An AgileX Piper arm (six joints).
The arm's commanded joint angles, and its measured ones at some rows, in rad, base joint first. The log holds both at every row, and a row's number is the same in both.
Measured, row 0:
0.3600 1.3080 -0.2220 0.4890 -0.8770 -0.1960
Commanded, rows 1 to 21:
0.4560 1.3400 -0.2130 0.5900 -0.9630 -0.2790
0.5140 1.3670 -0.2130 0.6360 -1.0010 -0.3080
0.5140 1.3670 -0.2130 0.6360 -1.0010 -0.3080
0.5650 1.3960 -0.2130 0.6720 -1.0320 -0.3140
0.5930 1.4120 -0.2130 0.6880 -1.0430 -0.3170
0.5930 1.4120 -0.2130 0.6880 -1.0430 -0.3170
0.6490 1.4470 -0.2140 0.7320 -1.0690 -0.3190
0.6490 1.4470 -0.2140 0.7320 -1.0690 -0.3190
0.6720 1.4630 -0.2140 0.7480 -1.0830 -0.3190
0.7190 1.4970 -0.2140 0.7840 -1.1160 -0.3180
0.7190 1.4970 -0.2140 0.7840 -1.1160 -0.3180
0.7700 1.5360 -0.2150 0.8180 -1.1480 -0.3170
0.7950 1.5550 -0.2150 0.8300 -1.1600 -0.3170
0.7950 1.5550 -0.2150 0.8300 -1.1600 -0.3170
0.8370 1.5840 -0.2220 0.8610 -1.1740 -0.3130
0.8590 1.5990 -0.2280 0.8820 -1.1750 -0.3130
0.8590 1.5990 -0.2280 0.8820 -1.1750 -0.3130
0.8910 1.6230 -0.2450 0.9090 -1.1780 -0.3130
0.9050 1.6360 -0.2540 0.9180 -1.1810 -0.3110
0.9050 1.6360 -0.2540 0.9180 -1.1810 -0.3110
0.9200 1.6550 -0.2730 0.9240 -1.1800 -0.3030
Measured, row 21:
0.8950 1.6330 -0.2450 0.9030 -1.1560 -0.3050
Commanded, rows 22 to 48:
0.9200 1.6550 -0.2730 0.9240 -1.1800 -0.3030
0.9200 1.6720 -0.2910 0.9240 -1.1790 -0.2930
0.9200 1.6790 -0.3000 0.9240 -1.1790 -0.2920
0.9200 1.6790 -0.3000 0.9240 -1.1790 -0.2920
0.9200 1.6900 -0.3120 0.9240 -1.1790 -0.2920
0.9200 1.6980 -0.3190 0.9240 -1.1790 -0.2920
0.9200 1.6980 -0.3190 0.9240 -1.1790 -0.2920
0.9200 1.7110 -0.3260 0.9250 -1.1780 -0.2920
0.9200 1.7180 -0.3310 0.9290 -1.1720 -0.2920
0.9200 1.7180 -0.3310 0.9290 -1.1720 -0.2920
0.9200 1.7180 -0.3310 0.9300 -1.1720 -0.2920
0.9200 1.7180 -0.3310 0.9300 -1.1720 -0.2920
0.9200 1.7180 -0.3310 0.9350 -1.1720 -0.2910
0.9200 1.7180 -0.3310 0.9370 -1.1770 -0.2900
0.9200 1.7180 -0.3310 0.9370 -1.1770 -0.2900
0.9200 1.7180 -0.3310 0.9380 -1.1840 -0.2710
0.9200 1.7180 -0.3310 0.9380 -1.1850 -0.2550
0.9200 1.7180 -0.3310 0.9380 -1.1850 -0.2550
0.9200 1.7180 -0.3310 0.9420 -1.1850 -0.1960
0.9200 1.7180 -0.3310 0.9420 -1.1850 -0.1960
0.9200 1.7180 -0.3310 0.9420 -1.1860 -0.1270
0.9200 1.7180 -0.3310 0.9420 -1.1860 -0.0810
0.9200 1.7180 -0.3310 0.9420 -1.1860 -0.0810
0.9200 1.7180 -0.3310 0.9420 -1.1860 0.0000
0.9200 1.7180 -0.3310 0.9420 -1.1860 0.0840
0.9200 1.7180 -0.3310 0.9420 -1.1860 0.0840
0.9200 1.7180 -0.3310 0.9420 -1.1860 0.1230
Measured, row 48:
0.9150 1.7170 -0.3250 0.9410 -1.1770 0.0000
